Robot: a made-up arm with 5 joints. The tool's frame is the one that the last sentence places.
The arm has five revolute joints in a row. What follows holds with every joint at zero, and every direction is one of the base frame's.
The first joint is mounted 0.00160 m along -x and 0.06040 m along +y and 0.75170 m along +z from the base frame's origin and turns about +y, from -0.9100 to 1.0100 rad.
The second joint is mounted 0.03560 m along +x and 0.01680 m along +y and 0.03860 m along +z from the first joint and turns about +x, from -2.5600 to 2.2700 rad.
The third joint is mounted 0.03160 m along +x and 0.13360 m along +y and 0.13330 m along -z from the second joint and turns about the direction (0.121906, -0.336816, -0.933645), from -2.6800 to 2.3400 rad.
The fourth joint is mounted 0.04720 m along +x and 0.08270 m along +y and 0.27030 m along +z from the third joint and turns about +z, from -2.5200 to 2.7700 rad.
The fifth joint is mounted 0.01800 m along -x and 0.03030 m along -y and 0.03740 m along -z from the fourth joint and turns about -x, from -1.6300 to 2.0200 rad.
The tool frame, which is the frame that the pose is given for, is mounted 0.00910 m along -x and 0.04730 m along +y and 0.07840 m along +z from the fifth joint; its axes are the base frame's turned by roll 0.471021, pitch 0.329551 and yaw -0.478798 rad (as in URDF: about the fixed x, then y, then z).
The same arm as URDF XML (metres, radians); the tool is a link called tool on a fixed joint. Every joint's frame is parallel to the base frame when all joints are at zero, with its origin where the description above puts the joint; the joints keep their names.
<robot name="arm">
<link name="base"/>
<link name="link1"/>
<link name="link2"/>
<link name="link3"/>
<link name="link4"/>
<link name="link5"/>
<link name="tool"/>
<joint name="joint 1" type="revolute"><parent link="base"/><child link="link1"/><origin xyz="-0.0016 0.0604 0.7517" rpy="0 0 0"/><axis xyz="0 1 0"/><limit lower="-0.91" upper="1.01"/></joint>
<joint name="joint 2" type="revolute"><parent link="link1"/><child link="link2"/><origin xyz="0.0356 0.0168 0.0386" rpy="0 0 0"/><axis xyz="1 0 0"/><limit lower="-2.56" upper="2.27"/></joint>
<joint name="joint 3" type="revolute"><parent link="link2"/><child link="link3"/><origin xyz="0.0316 0.1336 -0.1333" rpy="0 0 0"/><axis xyz="0.121906 -0.336816 -0.933645"/><limit lower="-2.68" upper="2.34"/></joint>
<joint name="joint 4" type="revolute"><parent link="link3"/><child link="link4"/><origin xyz="0.0472 0.0827 0.2703" rpy="0 0 0"/><axis xyz="0 0 1"/><limit lower="-2.52" upper="2.77"/></joint>
<joint name="joint 5" type="revolute"><parent link="link4"/><child link="link5"/><origin xyz="-0.018 -0.0303 -0.0374" rpy="0 0 0"/><axis xyz="-1 0 0"/><limit lower="-1.63" upper="2.02"/></joint>
<joint name="tool_joint" type="fixed"><parent link="link5"/><child link="tool"/><origin xyz="-0.0091 0.0473 0.0784" rpy="0.471 0.3296 -0.4788"/></joint>
</robot>

